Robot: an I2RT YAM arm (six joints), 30 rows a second.
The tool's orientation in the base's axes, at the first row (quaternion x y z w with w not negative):
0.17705 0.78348 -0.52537 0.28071
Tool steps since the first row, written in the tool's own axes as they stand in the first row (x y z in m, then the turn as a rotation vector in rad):
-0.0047 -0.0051 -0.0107 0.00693 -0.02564 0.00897
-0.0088 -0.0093 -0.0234 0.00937 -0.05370 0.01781
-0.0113 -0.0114 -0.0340 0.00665 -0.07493 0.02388
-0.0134 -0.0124 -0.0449 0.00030 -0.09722 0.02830
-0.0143 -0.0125 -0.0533 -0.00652 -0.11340 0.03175
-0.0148 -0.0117 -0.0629 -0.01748 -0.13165 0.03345
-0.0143 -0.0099 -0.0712 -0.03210 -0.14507 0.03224
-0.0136 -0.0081 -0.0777 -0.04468 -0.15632 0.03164
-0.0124 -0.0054 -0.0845 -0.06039 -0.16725 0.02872
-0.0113 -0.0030 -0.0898 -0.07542 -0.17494 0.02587
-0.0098 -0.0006 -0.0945 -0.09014 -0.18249 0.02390
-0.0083 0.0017 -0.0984 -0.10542 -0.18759 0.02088
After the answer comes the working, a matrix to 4 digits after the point.
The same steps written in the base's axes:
-0.0020 0.0080 0.0097 -0.01780 -0.01828 0.01162
-0.0044 0.0182 0.0190 -0.03352 -0.03729 0.02783
-0.0063 0.0272 0.0252 -0.04201 -0.05102 0.04314
-0.0080 0.0369 0.0304 -0.04870 -0.06357 0.06197
-0.0095 0.0446 0.0335 -0.05177 -0.07287 0.07694
-0.0111 0.0538 0.0360 -0.05323 -0.08128 0.09652
-0.0126 0.0621 0.0368 -0.04982 -0.08508 0.11574
-0.0138 0.0688 0.0369 -0.04661 -0.08864 0.13193
-0.0149 0.0761 0.0362 -0.04135 -0.08988 0.15052
-0.0157 0.0819 0.0353 -0.03476 -0.08995 0.16632
-0.0167 0.0871 0.0340 -0.02810 -0.09078 0.18157
-0.0175 0.0916 0.0325 -0.01988 -0.08969 0.19570

The tool's axes in the first row as the columns of a matrix, in the base's axes (rounded; the answer above uses it unrounded):
-0.7797 0.5724 0.2538
-0.0175 0.3853 -0.9226
-0.6259 -0.7238 -0.2904

